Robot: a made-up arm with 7 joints.
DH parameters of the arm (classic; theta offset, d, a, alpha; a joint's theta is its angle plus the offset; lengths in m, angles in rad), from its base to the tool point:
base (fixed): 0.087 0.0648 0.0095 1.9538
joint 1: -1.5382 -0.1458 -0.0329 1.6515
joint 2: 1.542 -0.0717 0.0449 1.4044
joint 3: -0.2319 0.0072 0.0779 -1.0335
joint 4: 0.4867 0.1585 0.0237 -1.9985
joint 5: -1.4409 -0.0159 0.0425 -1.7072
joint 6: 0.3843 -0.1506 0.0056 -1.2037
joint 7: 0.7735 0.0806 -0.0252 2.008
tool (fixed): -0.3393 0.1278 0 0
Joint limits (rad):
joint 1: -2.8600..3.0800
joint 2: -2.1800..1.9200
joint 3: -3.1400..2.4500
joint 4: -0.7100..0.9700
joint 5: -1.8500..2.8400
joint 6: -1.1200..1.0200
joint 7: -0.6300..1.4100
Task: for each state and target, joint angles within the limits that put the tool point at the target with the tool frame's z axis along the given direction. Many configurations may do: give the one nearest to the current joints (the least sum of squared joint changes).
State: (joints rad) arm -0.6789 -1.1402 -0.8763 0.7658 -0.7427 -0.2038 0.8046
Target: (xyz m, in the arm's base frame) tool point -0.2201 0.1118 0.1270 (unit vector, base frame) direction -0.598 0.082 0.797
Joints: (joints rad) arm -1.0979 -0.3624 -0.3187 0.0321 -0.6424 0.1233 0.7851
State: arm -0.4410 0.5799 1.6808 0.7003 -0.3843 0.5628 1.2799
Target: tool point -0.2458 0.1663 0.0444 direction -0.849 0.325 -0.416
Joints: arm -0.7558 0.2750 1.6009 0.8990 -0.3231 0.5586 1.0005
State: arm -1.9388 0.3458 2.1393 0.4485 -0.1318 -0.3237 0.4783
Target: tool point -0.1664 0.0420 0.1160 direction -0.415 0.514 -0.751
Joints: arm -2.5184 0.9848 2.3921 0.9700 -0.4569 -1.1200 -0.0803
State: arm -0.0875 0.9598 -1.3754 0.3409 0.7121 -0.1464 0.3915
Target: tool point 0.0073 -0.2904 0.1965 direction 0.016 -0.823 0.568
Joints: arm 0.2098 0.9156 -1.0288 0.0934 0.7047 0.1569 0.6784
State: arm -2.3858 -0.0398 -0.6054 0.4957 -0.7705 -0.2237 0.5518
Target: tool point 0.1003 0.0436 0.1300 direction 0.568 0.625 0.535
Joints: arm -2.6149 0.8573 -0.3689 -0.1619 -1.0527 -0.6706 0.6545
